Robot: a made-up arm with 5 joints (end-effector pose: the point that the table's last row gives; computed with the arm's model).
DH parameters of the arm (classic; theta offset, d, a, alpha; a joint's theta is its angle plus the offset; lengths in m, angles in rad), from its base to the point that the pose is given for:
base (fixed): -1.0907 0 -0.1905 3.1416
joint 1: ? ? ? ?
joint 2: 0 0.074 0.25 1.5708
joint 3: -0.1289 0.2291 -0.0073 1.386
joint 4: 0 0.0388 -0.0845 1.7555
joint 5: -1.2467 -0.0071 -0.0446 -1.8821
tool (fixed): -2.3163 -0.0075 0 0
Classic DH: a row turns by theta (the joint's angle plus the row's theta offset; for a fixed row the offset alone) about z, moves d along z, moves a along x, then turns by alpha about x.
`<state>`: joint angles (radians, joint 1 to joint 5).
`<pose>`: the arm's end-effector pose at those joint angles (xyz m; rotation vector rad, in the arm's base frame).
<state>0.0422 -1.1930 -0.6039 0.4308 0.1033</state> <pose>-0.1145 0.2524 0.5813 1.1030 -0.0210 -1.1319</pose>
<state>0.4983 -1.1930 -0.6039 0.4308 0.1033</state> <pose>-0.0750 0.2556 0.5813 1.1286 -0.2847 -1.5366</pose>
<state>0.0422 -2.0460 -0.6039 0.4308 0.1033</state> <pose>-0.2016 0.2561 0.4145 1.4782 -0.7017 -0.5876</pose>
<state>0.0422 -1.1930 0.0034 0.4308 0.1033</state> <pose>-0.1107 0.1737 0.5994 0.5716 -0.1830 -0.8614</pose>
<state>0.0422 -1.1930 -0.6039 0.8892 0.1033</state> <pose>-0.0735 0.2245 0.5845 1.1111 -0.5309 -1.1292</pose>
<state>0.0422 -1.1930 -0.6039 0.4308 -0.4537</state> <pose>-0.1198 0.2336 0.5967 0.5344 -0.1663 -1.1098</pose>
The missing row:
joint 1: -1.0907 -0.402 0.11 1.5708
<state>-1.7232 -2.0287 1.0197 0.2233 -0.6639</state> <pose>-0.0139 -0.0309 0.5411 0.4137 -1.5807 0.7285</pose>
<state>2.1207 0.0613 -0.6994 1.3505 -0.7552</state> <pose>-0.2169 -0.0892 0.5656 0.4560 -0.7214 2.7962</pose>
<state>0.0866 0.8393 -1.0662 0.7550 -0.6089</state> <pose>0.2639 0.2367 0.4233 -0.8833 1.3105 -1.5482</pose>
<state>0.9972 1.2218 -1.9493 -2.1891 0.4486</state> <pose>0.2127 -0.2187 0.3498 -1.1844 -0.1420 -0.4831</pose>
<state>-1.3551 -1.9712 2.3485 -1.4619 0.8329</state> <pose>-0.2332 -0.1425 0.5202 0.3320 -0.7885 -0.9483</pose>
